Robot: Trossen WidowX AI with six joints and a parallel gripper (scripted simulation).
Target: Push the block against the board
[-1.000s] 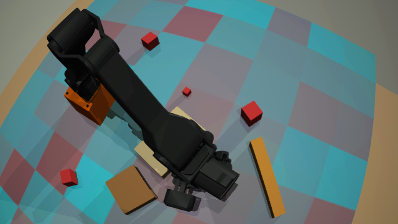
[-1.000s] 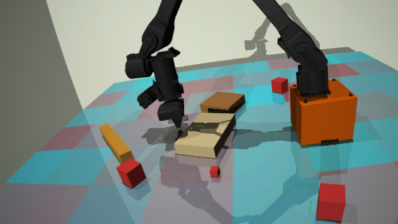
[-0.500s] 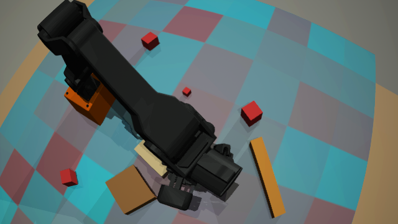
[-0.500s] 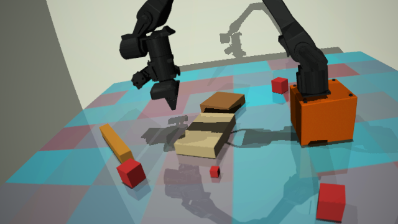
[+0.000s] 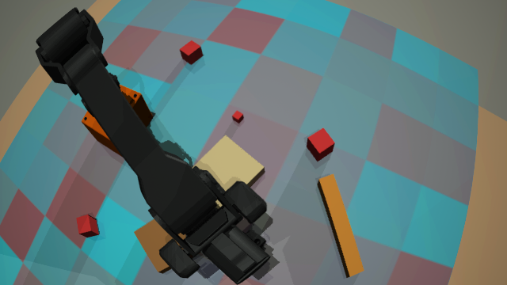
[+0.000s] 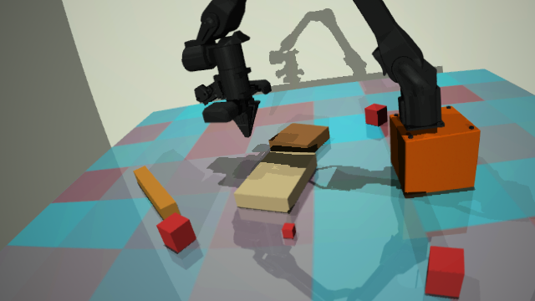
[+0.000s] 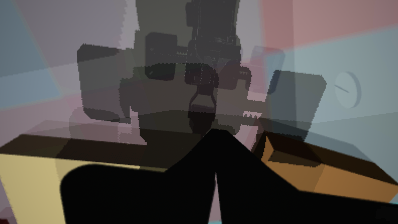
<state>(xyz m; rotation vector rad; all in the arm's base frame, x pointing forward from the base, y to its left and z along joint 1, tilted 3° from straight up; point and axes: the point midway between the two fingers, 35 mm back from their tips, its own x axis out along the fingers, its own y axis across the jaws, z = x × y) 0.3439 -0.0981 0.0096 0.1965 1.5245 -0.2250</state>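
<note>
Right now the brown square block is 10 cm behind my gripper tip, 6 cm to the right of it and 4 cm below it. The rest, counted from my gripper tip: board (8 cm behind, 11 cm to the left, 4 cm below); long orange bar (18 cm ahead, 13 cm to the left, 4 cm below).
</note>
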